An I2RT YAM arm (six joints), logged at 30 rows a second.
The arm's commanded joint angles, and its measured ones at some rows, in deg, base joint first. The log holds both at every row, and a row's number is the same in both.
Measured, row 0:
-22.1, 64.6, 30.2, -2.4, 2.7, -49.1
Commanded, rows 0 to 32:
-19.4, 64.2, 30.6, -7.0, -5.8, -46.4
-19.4, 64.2, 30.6, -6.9, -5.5, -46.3
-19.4, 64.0, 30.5, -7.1, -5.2, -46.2
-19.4, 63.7, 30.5, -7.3, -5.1, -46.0
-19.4, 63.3, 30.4, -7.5, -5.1, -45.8
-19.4, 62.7, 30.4, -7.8, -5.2, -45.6
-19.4, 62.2, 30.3, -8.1, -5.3, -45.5
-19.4, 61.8, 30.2, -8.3, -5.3, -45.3
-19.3, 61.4, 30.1, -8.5, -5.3, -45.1
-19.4, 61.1, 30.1, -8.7, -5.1, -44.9
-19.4, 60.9, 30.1, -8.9, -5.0, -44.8
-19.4, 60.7, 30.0, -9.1, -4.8, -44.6
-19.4, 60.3, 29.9, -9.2, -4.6, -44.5
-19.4, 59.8, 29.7, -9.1, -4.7, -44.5
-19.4, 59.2, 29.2, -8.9, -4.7, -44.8
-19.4, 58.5, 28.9, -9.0, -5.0, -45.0
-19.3, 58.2, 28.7, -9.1, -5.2, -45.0
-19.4, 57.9, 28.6, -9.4, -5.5, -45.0
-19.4, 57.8, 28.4, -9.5, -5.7, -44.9
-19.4, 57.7, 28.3, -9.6, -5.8, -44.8
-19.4, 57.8, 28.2, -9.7, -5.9, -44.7
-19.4, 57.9, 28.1, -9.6, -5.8, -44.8
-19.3, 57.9, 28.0, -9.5, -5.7, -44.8
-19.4, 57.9, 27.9, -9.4, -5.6, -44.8
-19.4, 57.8, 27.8, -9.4, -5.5, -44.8
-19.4, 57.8, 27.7, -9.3, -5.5, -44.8
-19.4, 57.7, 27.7, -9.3, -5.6, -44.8
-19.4, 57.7, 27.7, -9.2, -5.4, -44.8
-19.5, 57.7, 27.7, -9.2, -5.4, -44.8
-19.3, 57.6, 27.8, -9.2, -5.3, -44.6
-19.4, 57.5, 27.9, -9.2, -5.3, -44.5
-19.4, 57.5, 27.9, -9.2, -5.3, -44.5
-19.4, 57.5, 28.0, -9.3, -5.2, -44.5
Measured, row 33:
-21.8, 58.9, 29.2, -1.5, 4.1, -46.7
